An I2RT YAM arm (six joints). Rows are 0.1 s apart.
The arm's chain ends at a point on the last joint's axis. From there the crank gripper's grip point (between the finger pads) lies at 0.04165 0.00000 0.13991 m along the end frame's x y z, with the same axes.
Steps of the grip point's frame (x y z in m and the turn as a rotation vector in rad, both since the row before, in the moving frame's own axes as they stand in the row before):
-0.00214 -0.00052 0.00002 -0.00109 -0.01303 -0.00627
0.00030 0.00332 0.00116 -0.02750 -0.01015 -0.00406
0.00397 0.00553 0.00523 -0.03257 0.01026 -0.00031
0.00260 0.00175 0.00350 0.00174 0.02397 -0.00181
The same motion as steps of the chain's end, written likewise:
-0.00031 -0.00042 -0.00051 -0.00109 -0.01303 -0.00627
0.00171 -0.00037 0.00080 -0.02750 -0.01015 -0.00406
0.00254 0.00099 0.00574 -0.03257 0.01026 -0.00031
-0.00074 0.00207 0.00454 0.00174 0.02397 -0.00181

